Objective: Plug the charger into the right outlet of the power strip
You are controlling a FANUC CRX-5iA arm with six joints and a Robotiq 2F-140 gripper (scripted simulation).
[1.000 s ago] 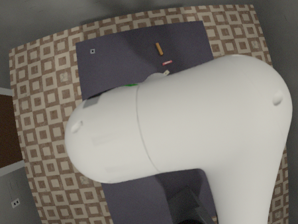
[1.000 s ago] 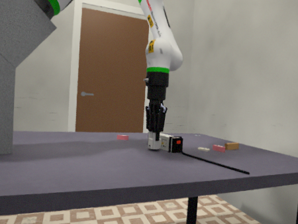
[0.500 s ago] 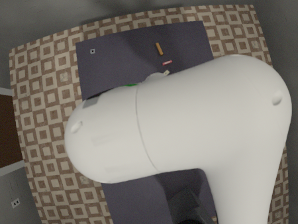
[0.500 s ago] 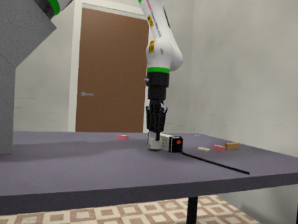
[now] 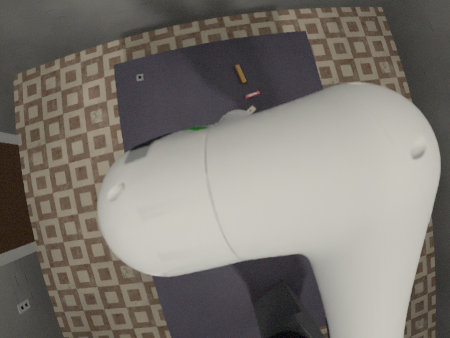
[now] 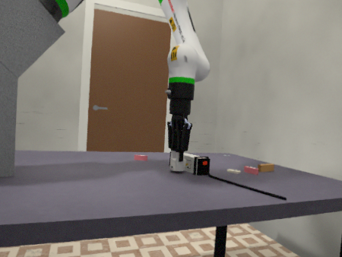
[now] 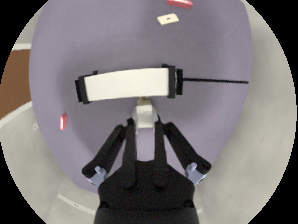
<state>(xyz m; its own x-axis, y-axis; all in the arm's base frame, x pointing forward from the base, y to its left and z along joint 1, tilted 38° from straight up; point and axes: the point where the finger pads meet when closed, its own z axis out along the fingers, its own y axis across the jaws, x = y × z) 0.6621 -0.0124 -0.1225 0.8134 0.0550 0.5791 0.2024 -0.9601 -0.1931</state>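
My hand is 10 mm short of the charger and 10 mm above it. Round my hand: power strip 80 mm ahead, 50 mm to the left, 10 mm below; then red switch 90 mm ahead, 50 mm to the right.
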